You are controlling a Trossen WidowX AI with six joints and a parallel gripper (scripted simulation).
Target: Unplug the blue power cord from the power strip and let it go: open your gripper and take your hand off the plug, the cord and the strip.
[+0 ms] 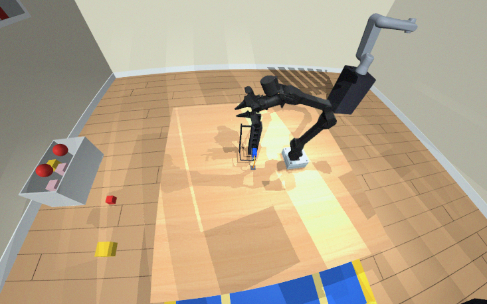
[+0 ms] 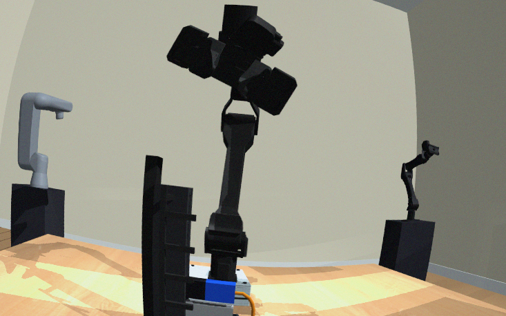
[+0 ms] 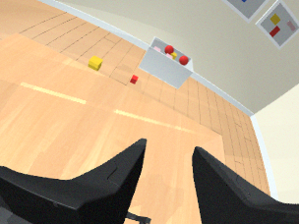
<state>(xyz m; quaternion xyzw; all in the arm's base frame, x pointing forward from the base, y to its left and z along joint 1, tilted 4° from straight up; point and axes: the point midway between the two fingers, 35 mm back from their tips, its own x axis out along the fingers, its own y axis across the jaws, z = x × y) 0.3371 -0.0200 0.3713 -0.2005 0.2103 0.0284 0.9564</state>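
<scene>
Right now my gripper tip is 29 cm above the blue plug and 12 cm past it.
</scene>
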